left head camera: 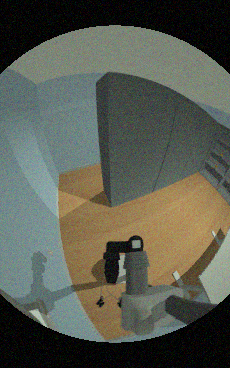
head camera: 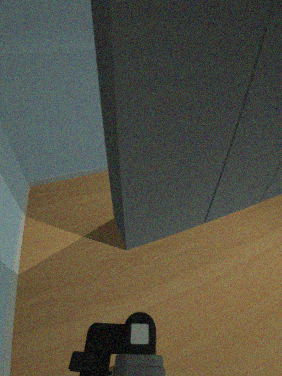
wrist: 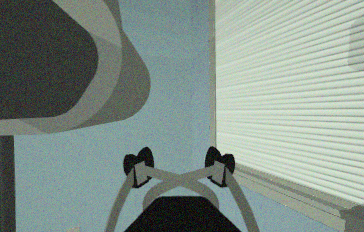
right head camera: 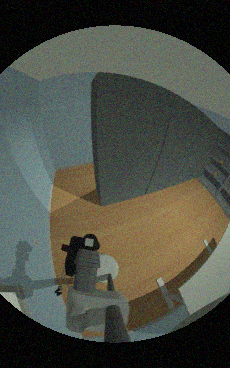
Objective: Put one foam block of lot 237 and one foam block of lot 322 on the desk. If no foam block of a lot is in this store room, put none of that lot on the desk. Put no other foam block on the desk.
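Pixels of known places: gripper, fingertip midpoint: (left head camera: pixel 110 307) (wrist: pixel 179 159); robot's base at its link origin: (left head camera: pixel 119 268) (right head camera: pixel 102 267).
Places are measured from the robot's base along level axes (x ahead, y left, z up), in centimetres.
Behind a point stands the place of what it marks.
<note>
My gripper (wrist: pixel 179 159) @[x -13.9, y 9.0, z 104.5 cm] (left head camera: pixel 110 302) @[x -13.9, y 9.0, z 104.5 cm] is open, with two black fingertips wide apart and no object between them. It faces a blue wall beside the window in the wrist view. The pale desk (left head camera: pixel 217 272) @[x -33.2, y -97.1, z 69.3 cm] (right head camera: pixel 210 280) @[x -34.0, y -112.6, z 69.3 cm] shows in part at the lower right of both side head views. A grey shelf unit (left head camera: pixel 215 161) @[x 215.7, y -343.4, z 60.1 cm] stands at the right edge of the left head view. Small orange-yellow spots show on it, too small to tell what they are. No foam block or lot number can be made out in these frames.
A tall dark grey cabinet-like body (head camera: pixel 185 125) @[x 122.5, y -26.9, z 114.8 cm] (left head camera: pixel 140 140) @[x 120.5, y -22.0, z 113.8 cm] (right head camera: pixel 130 140) @[x 120.2, y -21.4, z 114.6 cm] stands on the wood floor (head camera: pixel 210 280) @[x 76.0, y -61.5, z -2.7 cm] ahead. Blue wall (head camera: pixel 50 110) @[x 223.8, y 112.1, z 98.2 cm] runs on the left and behind it. A window with a pale blind (wrist: pixel 285 90) @[x -71.7, y 51.1, z 117.3 cm] is at the right of the wrist view.
</note>
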